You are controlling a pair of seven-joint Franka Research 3 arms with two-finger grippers.
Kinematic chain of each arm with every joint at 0, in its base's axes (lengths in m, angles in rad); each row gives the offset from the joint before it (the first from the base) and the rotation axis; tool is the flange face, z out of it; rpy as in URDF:
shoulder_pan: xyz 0 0 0.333 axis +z
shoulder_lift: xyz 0 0 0 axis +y
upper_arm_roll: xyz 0 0 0.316 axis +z
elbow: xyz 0.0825 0 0 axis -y
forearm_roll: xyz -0.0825 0 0.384 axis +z
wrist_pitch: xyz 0 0 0 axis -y
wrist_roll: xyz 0.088 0 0 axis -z
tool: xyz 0 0 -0.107 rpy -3.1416 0 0
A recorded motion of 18 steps. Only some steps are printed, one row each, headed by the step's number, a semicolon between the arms.
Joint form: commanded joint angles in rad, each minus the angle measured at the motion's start. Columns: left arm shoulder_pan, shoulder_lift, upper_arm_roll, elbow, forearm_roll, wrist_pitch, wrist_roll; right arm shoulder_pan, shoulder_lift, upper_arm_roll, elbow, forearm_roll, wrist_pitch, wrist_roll.
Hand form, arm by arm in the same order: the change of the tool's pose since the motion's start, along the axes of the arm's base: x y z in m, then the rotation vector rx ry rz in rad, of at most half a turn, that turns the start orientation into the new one. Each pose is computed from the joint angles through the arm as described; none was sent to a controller.
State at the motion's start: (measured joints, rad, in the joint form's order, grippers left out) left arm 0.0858 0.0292 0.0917 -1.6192 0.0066 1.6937 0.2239; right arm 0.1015 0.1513 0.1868 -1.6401 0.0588 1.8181 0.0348
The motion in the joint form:
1: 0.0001 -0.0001 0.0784 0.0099 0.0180 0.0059 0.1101; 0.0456 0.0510 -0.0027 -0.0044 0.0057 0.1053 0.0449
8: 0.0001 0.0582 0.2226 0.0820 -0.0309 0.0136 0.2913; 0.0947 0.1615 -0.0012 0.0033 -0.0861 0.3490 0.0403
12: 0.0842 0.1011 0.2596 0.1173 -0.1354 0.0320 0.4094; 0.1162 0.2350 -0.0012 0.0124 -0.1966 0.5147 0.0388
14: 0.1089 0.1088 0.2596 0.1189 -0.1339 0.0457 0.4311; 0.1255 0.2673 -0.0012 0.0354 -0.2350 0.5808 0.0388
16: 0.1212 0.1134 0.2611 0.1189 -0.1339 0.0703 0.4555; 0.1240 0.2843 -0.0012 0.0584 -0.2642 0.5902 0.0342
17: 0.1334 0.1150 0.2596 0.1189 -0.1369 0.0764 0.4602; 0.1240 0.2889 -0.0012 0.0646 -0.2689 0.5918 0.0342
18: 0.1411 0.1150 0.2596 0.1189 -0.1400 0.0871 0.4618; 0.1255 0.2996 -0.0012 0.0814 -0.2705 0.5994 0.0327
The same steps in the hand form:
1: -0.0090 0.0452 0.0056 0.0285 -0.0081 -0.0329; 0.0111 0.0293 -0.0235 0.0284 -0.0393 -0.0126
8: -0.0145 0.1204 0.0092 0.0234 -0.0341 -0.0676; 0.0407 0.0646 -0.0660 0.0156 -0.1972 0.0578
12: -0.0259 0.1788 0.0047 -0.0337 -0.0866 -0.0578; 0.0582 0.0830 -0.0922 -0.0197 -0.3242 0.1304
14: -0.0299 0.1934 0.0024 -0.0228 -0.0915 -0.0542; 0.0668 0.0925 -0.0951 -0.0198 -0.3876 0.1584
16: -0.0309 0.2023 0.0022 -0.0070 -0.1073 -0.0635; 0.0730 0.0926 -0.0943 -0.0351 -0.4109 0.1757
17: -0.0332 0.2083 0.0018 -0.0055 -0.1125 -0.0569; 0.0745 0.0929 -0.0942 -0.0370 -0.4152 0.1776
18: -0.0346 0.2128 0.0029 -0.0013 -0.1230 -0.0499; 0.0782 0.0948 -0.0924 -0.0319 -0.4282 0.1793

